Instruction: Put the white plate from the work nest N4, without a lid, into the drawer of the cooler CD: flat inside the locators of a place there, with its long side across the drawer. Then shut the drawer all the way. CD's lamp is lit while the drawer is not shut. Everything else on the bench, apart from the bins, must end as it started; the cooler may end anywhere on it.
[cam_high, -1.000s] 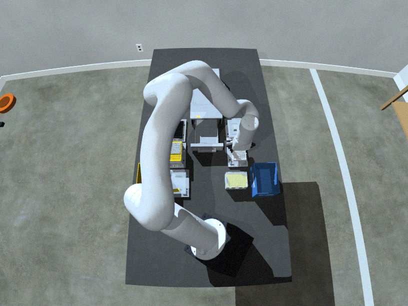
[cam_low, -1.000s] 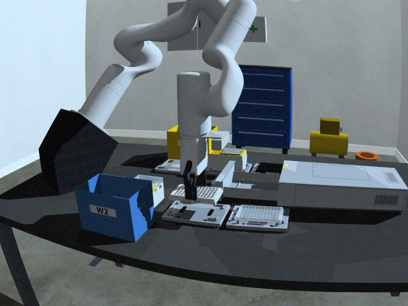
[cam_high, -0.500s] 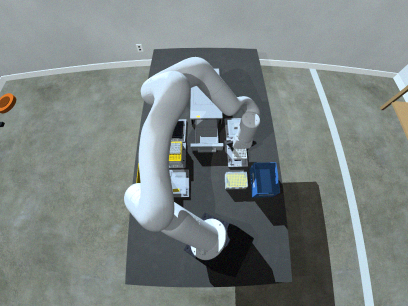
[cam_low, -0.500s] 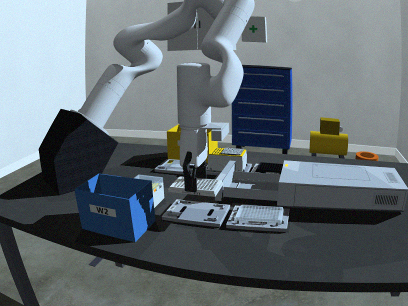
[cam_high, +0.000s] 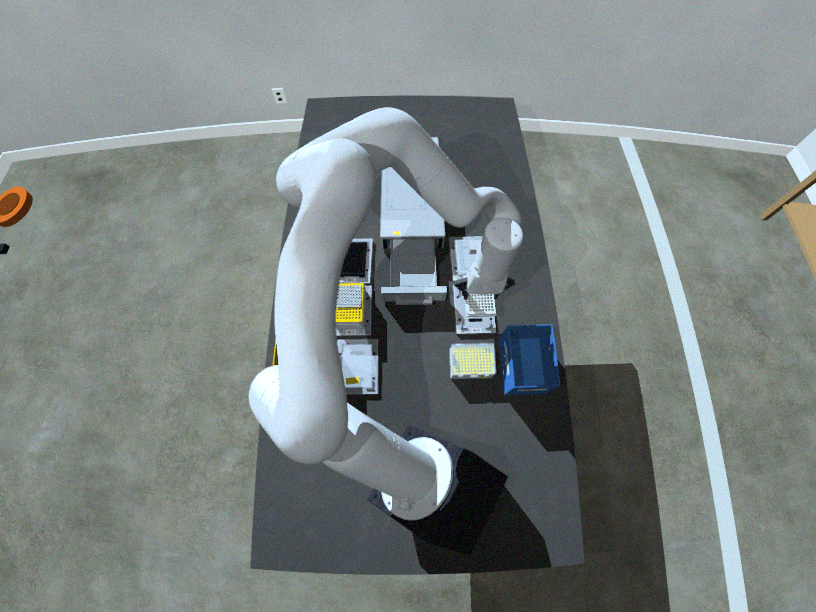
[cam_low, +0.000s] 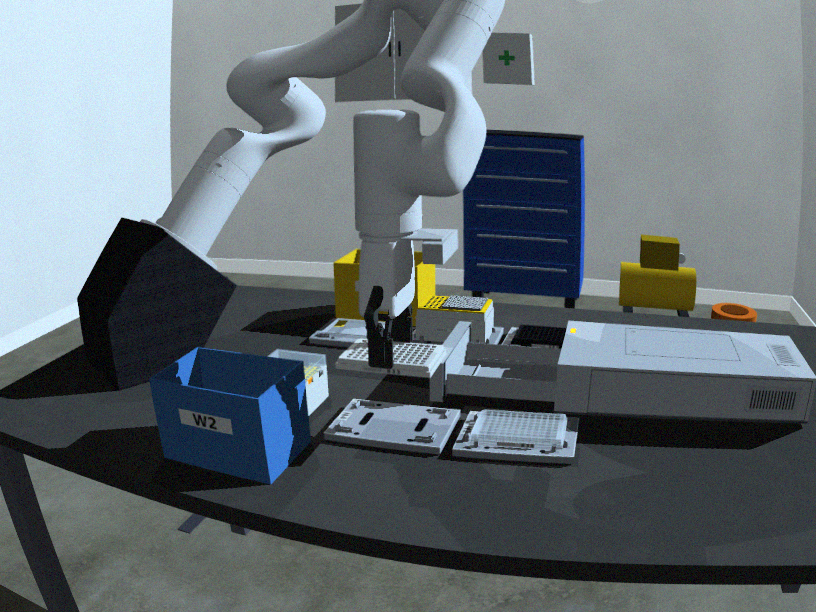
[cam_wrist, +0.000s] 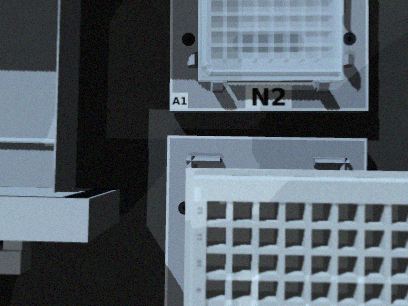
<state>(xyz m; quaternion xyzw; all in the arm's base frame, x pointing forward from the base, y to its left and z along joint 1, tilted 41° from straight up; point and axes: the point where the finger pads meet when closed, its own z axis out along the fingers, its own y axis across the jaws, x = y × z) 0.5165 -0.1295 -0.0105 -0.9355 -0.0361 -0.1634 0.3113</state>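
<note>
My hand is 210 mm to the right of the drawer, 130 mm short of it and 80 mm above it. From my hand the other things lie so: clear plate (180 mm ahead, 100 mm below, 30 mm to the left); blue bin W2 (160 mm to the right, 160 mm behind, 80 mm below); white plate (10 mm below).
</note>
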